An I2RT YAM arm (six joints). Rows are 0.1 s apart.
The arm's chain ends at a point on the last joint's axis. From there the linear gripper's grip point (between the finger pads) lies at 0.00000 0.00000 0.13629 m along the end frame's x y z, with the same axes.
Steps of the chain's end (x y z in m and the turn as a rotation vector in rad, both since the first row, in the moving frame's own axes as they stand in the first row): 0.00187 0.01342 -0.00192 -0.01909 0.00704 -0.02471; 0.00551 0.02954 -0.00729 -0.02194 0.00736 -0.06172; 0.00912 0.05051 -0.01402 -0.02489 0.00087 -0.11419; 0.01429 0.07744 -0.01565 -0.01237 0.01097 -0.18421; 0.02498 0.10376 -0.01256 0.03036 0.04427 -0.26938
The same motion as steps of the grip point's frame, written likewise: 0.00286 0.01601 -0.00195 -0.01909 0.00704 -0.02471; 0.00660 0.03250 -0.00733 -0.02194 0.00736 -0.06172; 0.00943 0.05389 -0.01406 -0.02489 0.00087 -0.11419; 0.01593 0.07898 -0.01567 -0.01237 0.01097 -0.18421; 0.03038 0.09887 -0.01276 0.03036 0.04427 -0.26938
